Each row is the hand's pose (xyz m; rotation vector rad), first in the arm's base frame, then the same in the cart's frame.
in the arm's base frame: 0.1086 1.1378 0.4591 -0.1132 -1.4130 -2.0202
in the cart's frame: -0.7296 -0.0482 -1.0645 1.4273 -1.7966 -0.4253
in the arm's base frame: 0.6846 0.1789 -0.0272 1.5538 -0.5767 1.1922
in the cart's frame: 0.0948 0.4279 -0.3021 0.5304 0.3383 2.9030
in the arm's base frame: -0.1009 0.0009 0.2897 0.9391 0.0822 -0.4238
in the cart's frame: -0.0084 -0.4282 -0.2275 0.2755 -0.3626 1.2493
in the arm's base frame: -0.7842 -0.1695 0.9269 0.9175 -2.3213 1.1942
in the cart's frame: -0.4044 -1.2580 0.0105 -1.0920 0.7429 -1.8208
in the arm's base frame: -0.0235 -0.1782 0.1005 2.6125 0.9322 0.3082
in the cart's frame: 0.2342 -0.3458 -0.1369 0.7058 1.7140 1.2785
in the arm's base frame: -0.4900 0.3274 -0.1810 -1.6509 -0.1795 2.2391
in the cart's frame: 0.2840 -0.6301 -0.8219 1.7529 0.6210 -0.8044
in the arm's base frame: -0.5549 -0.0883 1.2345 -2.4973 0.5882 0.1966
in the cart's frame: -0.7356 -1.0933 0.1407 2.5327 1.6256 0.8727
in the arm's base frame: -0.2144 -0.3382 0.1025 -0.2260 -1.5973 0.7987
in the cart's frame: 0.3308 -0.5592 -0.0524 -0.0735 1.9551 -2.0151
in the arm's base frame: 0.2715 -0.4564 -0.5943 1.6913 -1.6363 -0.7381
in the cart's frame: 0.9400 0.0402 -0.1252 2.2168 -0.6408 1.3037
